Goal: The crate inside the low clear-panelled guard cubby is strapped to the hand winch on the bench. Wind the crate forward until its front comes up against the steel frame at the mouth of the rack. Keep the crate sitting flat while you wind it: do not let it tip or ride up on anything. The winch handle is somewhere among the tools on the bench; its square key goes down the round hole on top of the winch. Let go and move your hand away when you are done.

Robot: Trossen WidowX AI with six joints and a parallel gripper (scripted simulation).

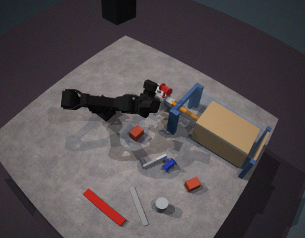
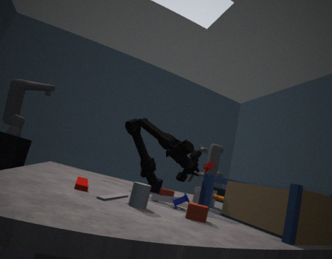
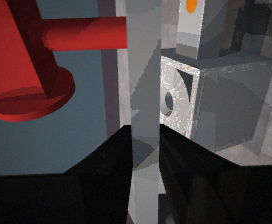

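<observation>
Right now the grey winch is 120 mm below my gripper tip, 70 mm to the left of it and 50 mm behind it. The rest, counted from my gripper tip: blue t-shaped piece 270 mm ahead, 180 mm to the right, 130 mm below; then winch handle with red knob 10 mm ahead, 10 mm above; then grey strip 430 mm to the right, 330 mm ahead, 150 mm below.
</observation>
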